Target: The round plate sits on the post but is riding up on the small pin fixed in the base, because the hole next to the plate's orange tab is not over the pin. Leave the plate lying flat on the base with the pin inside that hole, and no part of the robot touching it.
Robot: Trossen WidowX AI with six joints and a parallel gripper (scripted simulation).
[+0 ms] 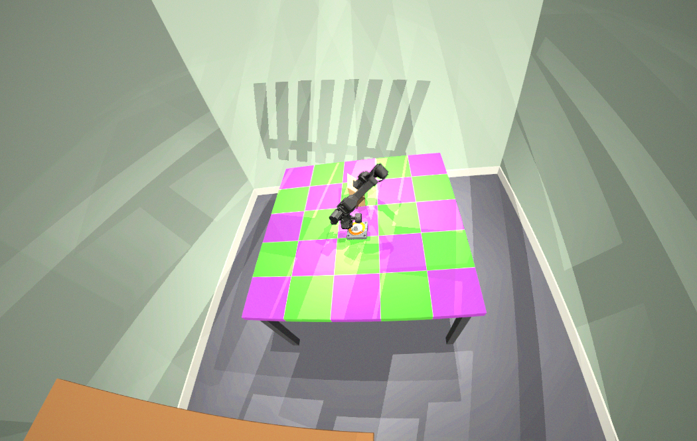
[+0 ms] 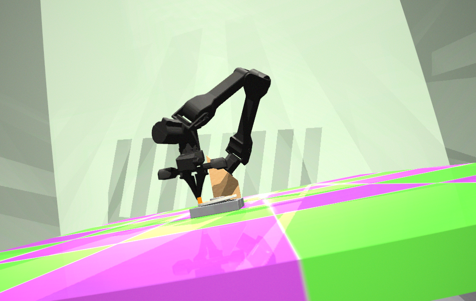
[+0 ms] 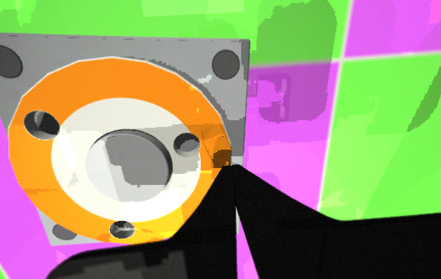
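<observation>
Right now the round plate is 10 mm ahead of my gripper tip, 30 mm to the left of it and 10 mm below it.
</observation>
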